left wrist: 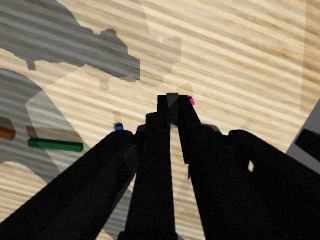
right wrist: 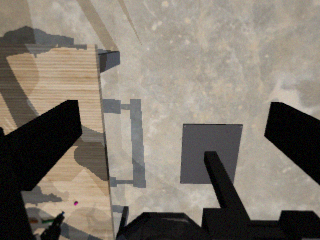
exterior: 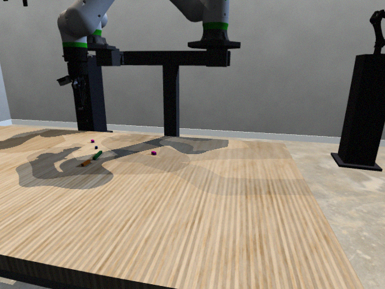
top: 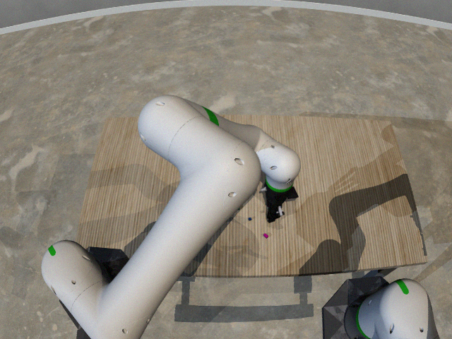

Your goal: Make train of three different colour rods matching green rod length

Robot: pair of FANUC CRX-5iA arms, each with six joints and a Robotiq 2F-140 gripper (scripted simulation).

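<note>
The blue rod lies 40 mm ahead of my left hand, 80 mm to the left of it and 130 mm below it. Round my left hand: grey rod 30 mm below; green rod 120 mm ahead, 150 mm to the left, 130 mm below; orange rod 200 mm ahead, 170 mm to the left, 130 mm below.
</note>
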